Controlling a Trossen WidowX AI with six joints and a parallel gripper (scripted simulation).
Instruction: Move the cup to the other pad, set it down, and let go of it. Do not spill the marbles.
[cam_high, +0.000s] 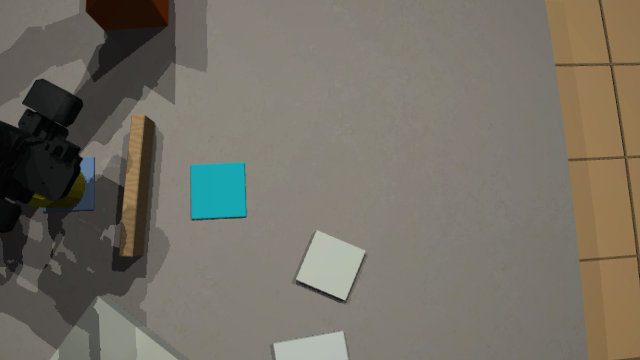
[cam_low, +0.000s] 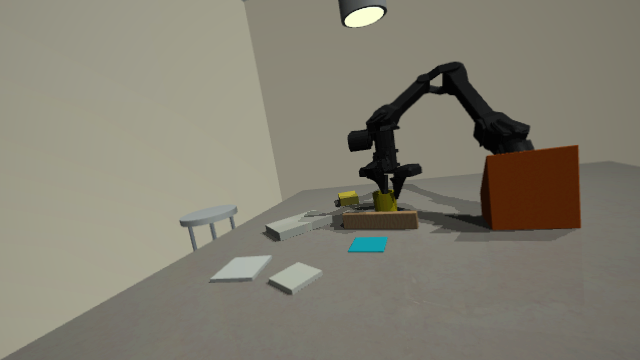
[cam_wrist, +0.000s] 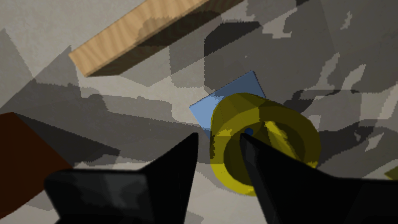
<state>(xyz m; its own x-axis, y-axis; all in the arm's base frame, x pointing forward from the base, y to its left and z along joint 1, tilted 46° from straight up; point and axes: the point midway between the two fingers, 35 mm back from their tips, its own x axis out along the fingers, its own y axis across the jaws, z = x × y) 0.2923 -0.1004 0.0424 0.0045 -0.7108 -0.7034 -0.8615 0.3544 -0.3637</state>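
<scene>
My gripper tip is 20 mm short of the yellow cup, 20 mm to the left of it and 20 mm above it. The rest, counted from my gripper tip: wooden bar 30 mm ahead, 100 mm to the left, 40 mm below; cyan pad 40 mm ahead, 210 mm to the left, 60 mm below; blue pad 20 mm ahead, 10 mm to the right, 60 mm below.
</scene>
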